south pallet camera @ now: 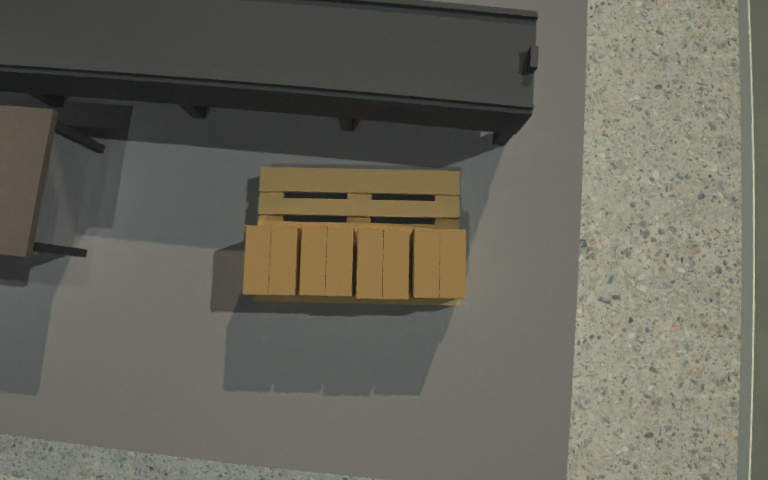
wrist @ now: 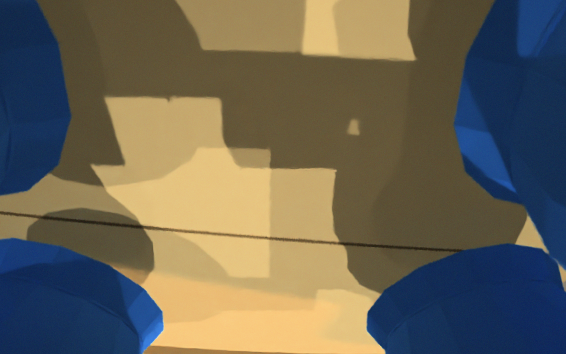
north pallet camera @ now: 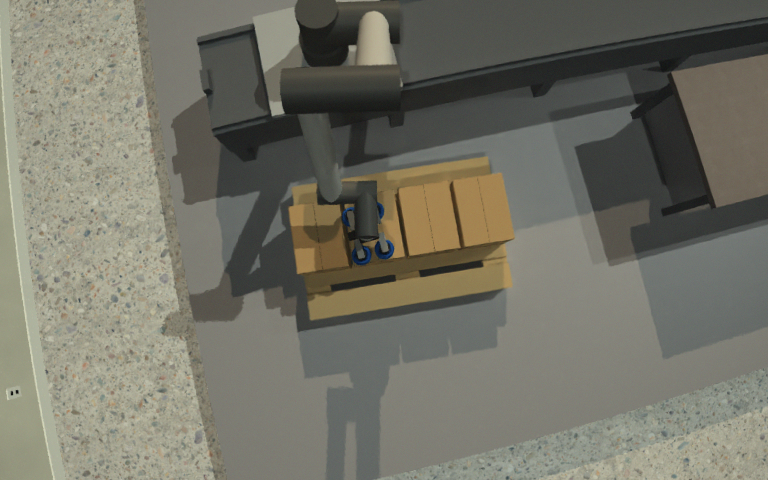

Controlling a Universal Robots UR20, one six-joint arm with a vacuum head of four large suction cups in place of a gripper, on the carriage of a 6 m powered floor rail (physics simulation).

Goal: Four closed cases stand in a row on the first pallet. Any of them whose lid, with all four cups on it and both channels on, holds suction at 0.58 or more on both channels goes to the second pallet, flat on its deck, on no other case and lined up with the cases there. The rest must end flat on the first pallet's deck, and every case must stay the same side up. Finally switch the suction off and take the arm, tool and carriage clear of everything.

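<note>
My suction head is over the second case from the left on the first pallet. Its four blue cups appear slightly above the lid, with their shadows beside them; exact contact is hard to tell. No lifted case shows. The leftmost case, the third case and the rightmost case lie flat in the same row. The second pallet holds a row of cases along its lower side.
The dark floor rail runs behind both pallets, with the pale carriage near its left end in the north view. A brown-topped stand with dark legs is between the pallets. Speckled walls border the area.
</note>
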